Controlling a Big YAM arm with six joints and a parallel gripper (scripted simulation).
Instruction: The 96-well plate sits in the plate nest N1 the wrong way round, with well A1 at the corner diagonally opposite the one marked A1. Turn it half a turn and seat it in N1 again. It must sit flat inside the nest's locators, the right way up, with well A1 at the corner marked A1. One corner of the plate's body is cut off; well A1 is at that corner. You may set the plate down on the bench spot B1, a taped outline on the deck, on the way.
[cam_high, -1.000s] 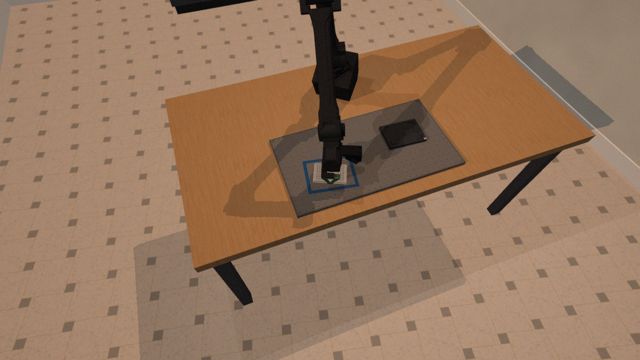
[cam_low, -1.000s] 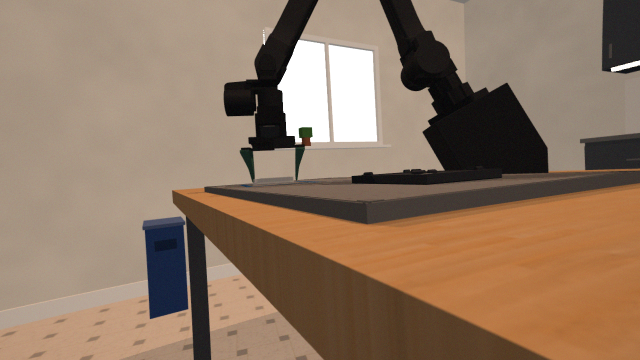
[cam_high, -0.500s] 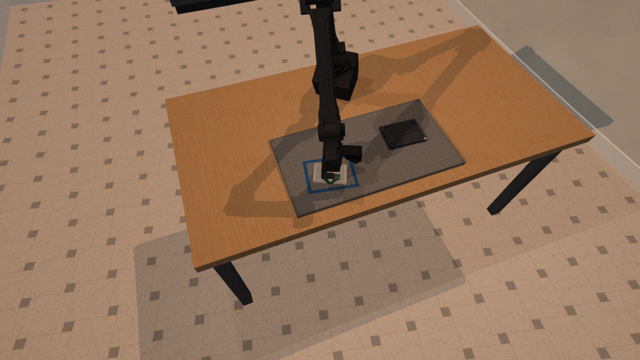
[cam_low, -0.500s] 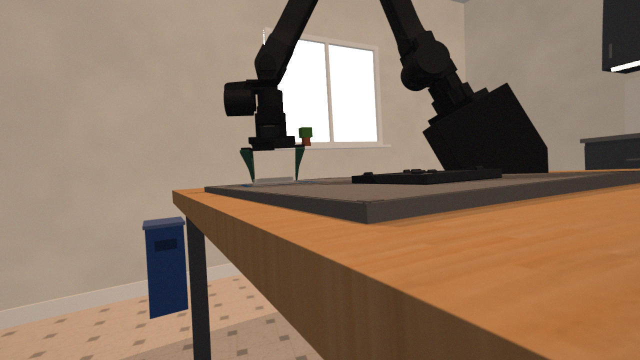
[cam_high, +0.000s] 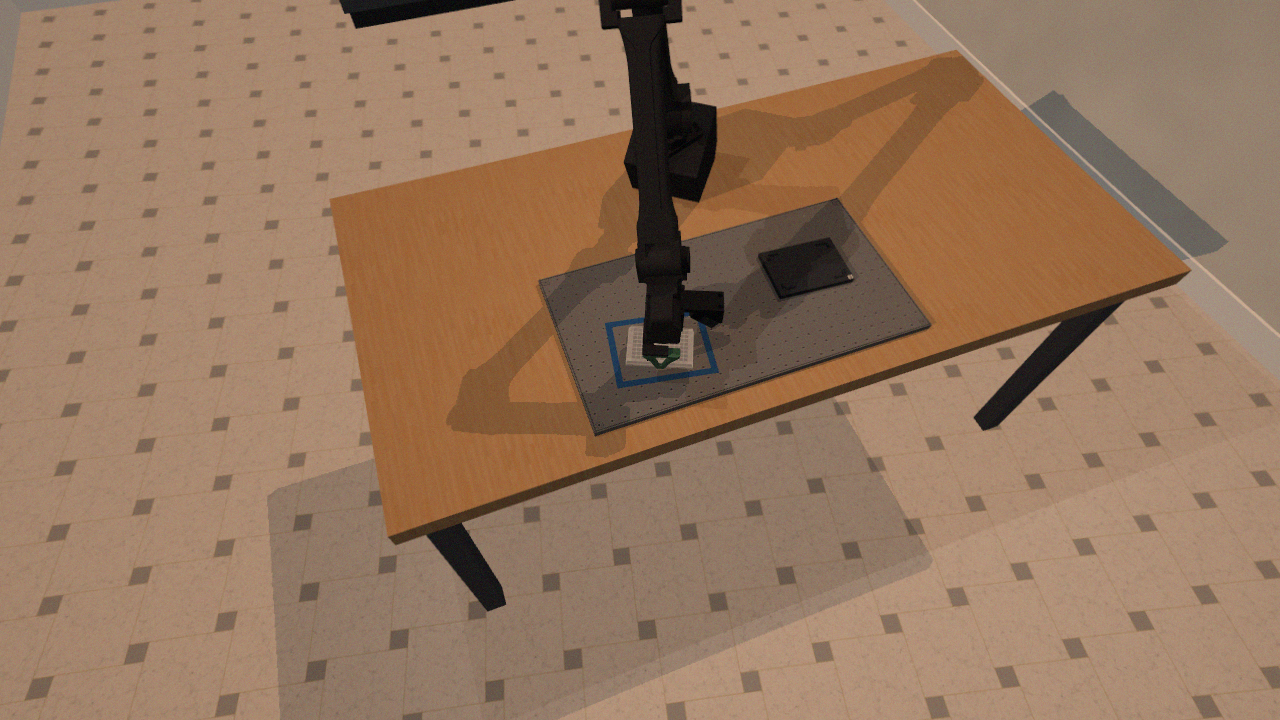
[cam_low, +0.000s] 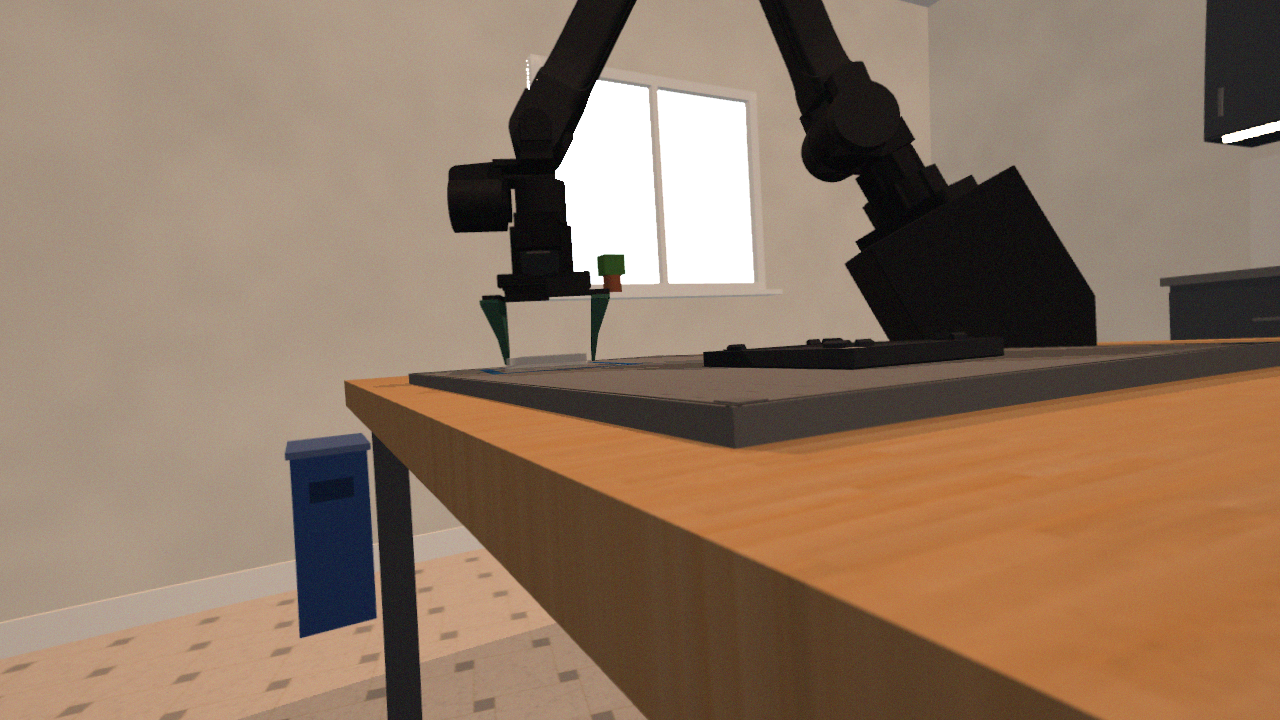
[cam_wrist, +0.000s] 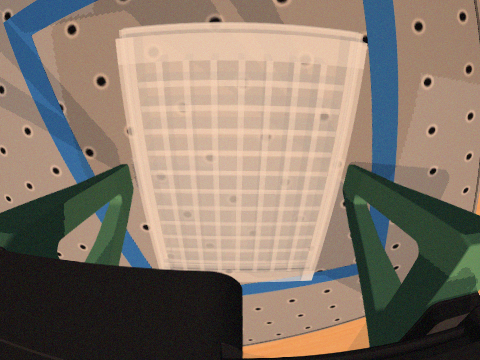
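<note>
The 96-well plate lies 10 mm below my hand. Round my hand: black plate nest N1 (360 mm to the left, 10 mm below); A1 label (70 mm ahead, 420 mm to the left).
</note>
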